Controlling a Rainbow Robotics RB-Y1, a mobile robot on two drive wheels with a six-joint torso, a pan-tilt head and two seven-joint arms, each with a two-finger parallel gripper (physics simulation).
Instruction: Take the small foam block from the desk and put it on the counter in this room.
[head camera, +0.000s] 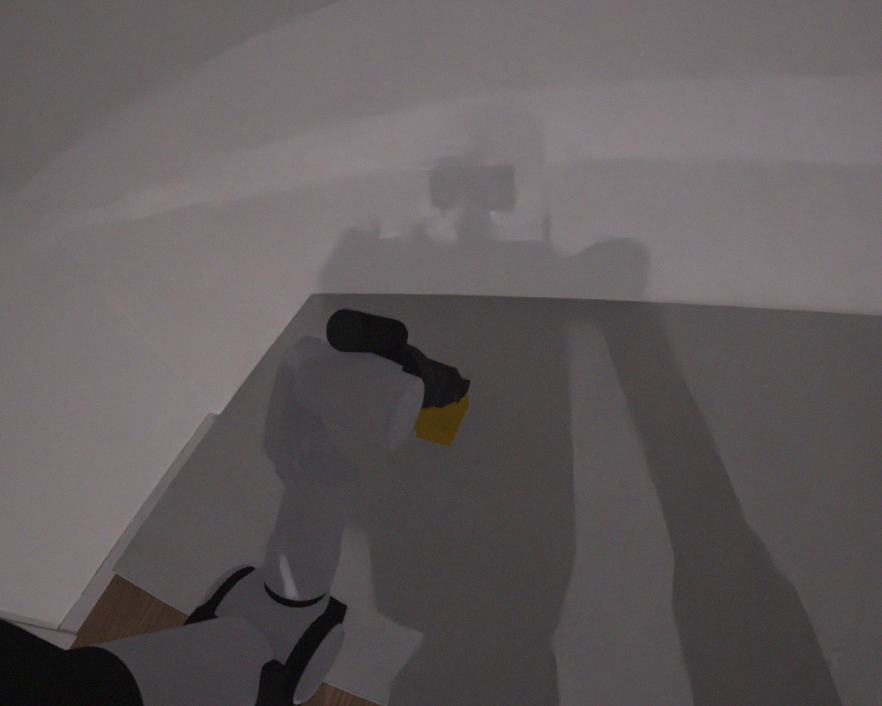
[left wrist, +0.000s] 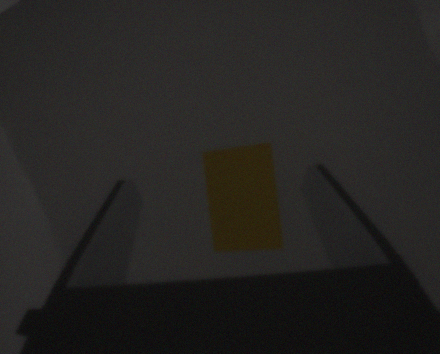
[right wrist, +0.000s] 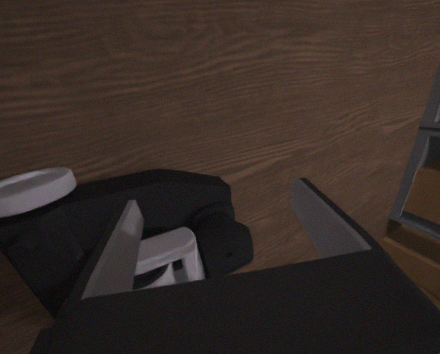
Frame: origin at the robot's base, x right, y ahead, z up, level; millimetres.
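Where they show: left gripper, between the fingertips: (left wrist: 220, 183); right gripper, between the fingertips: (right wrist: 218, 199).
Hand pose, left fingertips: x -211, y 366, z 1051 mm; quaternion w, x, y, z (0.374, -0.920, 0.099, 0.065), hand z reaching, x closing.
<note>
After its pixels a point has its place.
The small foam block (head camera: 441, 423) @(y 314, x -194, z 995 mm) (left wrist: 243, 200) @(y 347, x -206, z 995 mm) is a yellow rectangular piece on the grey desk (head camera: 478, 530) @(y 179, x -105, z 950 mm) (left wrist: 220, 80) @(y 479, x -207, z 950 mm). In the head camera its upper part is hidden behind my left gripper (head camera: 446, 387) @(y 366, x -211, z 1051 mm) (left wrist: 220, 173) @(y 366, x -211, z 1051 mm). The left gripper is open and points down over the block. In the left wrist view the block shows between the two spread fingers, with a gap on each side; the height of the fingertips above the desk is hard to tell. My right gripper (right wrist: 218, 199) @(y -338, x 383, z 596 mm) is open and empty above the wooden floor. I cannot make out a counter.
A pale wall (head camera: 735, 220) @(y 760, x 289, z 1131 mm) stands behind the desk, with another pale surface (head camera: 95, 368) @(y 418, x -1884, z 726 mm) at the left. Wooden floor (head camera: 132, 607) @(y -313, x -1617, z 0 mm) (right wrist: 225, 75) @(y -643, x 516, z 0 mm) shows below the desk. The robot's dark base (right wrist: 150, 200) @(y -285, x 175, z 169 mm) and a grey-framed piece of furniture (right wrist: 407, 185) @(y -2430, x -420, z 53 mm) show in the right wrist view.
</note>
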